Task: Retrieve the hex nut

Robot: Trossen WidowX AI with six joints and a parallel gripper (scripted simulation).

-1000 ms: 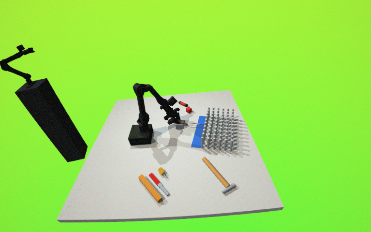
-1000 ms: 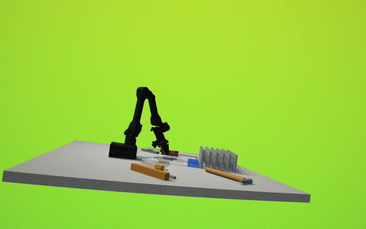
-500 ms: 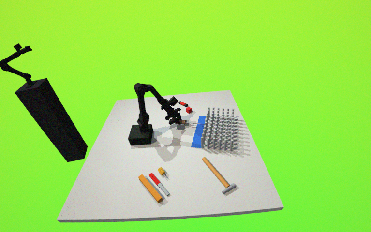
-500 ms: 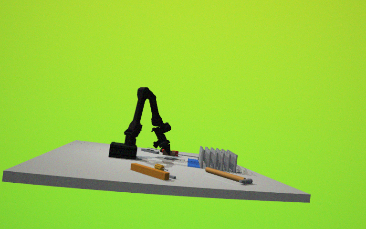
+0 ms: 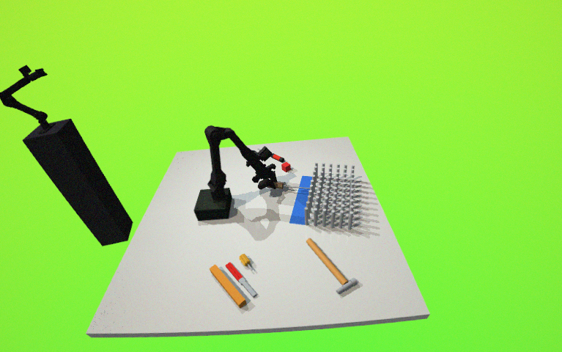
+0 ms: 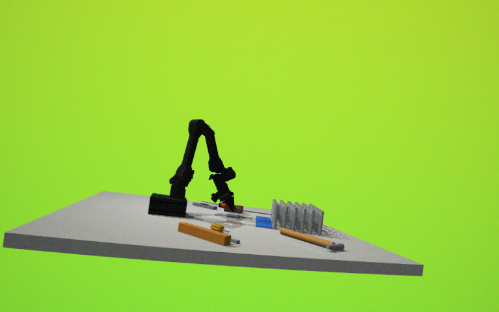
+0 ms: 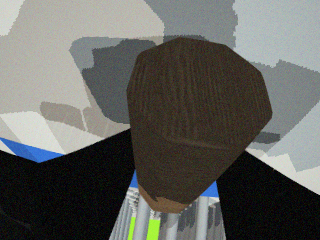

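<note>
Now: gripper tip 130 mm short of the blue taped strip, 110 mm to the left of it and 30 mm above it. Round my gripper tip: red block (100 mm ahead, 180 mm to the left, 10 mm below); then yellow tool (240 mm behind, 440 mm to the right, 10 mm below); then brown-handled hook tool (90 mm ahead, 50 mm to the right).
</note>
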